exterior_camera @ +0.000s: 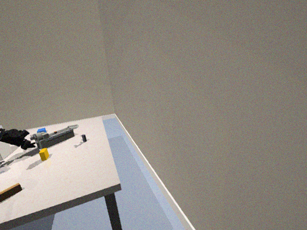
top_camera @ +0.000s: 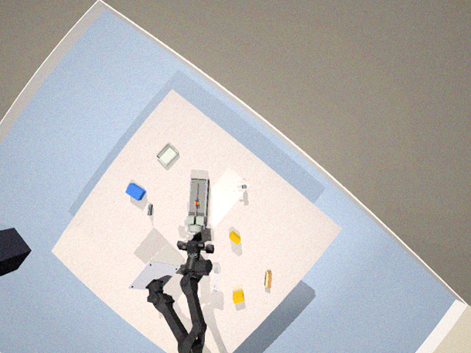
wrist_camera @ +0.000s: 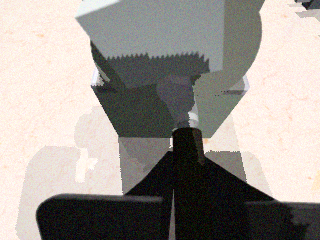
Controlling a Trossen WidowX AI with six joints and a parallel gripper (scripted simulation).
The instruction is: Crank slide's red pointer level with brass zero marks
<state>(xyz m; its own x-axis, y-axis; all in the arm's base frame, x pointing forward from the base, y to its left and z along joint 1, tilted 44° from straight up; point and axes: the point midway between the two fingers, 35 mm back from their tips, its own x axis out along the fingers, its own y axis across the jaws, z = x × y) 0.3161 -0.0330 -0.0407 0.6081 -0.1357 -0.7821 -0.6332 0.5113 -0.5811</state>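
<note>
The dark brown crank handle lies 30 mm above my gripper tip, 10 mm to the right of it and 10 mm behind it. From my gripper tip the other things lie so: blue block (420 mm to the left, 110 mm behind, 20 mm below); then crank (40 mm above); then red pointer (120 mm to the left, 120 mm ahead, 50 mm above).
</note>
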